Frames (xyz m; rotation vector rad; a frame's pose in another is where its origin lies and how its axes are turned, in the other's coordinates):
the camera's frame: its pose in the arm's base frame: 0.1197 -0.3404 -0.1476 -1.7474 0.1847 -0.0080
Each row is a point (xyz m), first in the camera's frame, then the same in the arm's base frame.
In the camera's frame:
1: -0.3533 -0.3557 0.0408
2: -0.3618 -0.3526 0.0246
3: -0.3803 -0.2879 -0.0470
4: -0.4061 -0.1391 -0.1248
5: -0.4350 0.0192 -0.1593
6: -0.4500 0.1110 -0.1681
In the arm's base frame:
1: -0.1821 -0.1940 0.2272
2: -0.1926 -0.2092 0.2280
3: -0.2263 -0.2879 0.1799
4: -0.2780 -0.3862 0.0513
5: -0.3292 -0.4434 -0.0943
6: -0.3559 -0.4659 -0.1809

